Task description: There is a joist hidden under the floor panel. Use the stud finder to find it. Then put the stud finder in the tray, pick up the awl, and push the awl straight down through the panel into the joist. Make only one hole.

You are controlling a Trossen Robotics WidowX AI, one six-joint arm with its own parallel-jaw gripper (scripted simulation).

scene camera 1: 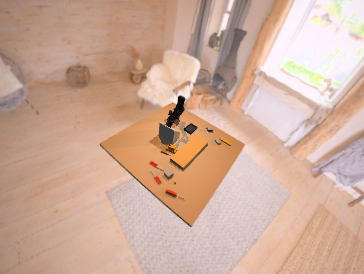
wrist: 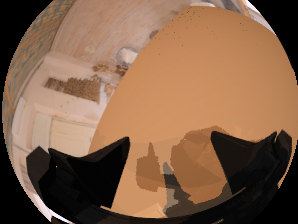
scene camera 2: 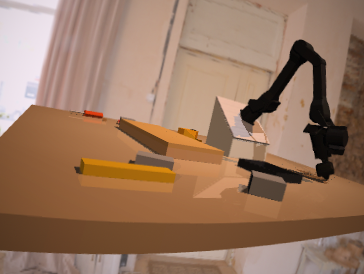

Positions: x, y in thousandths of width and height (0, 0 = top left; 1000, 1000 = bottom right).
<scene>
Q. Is my gripper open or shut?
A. Open.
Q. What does my gripper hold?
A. Nothing.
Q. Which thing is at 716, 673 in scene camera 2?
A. A grey block.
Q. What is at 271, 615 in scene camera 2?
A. A yellow bar.
</scene>
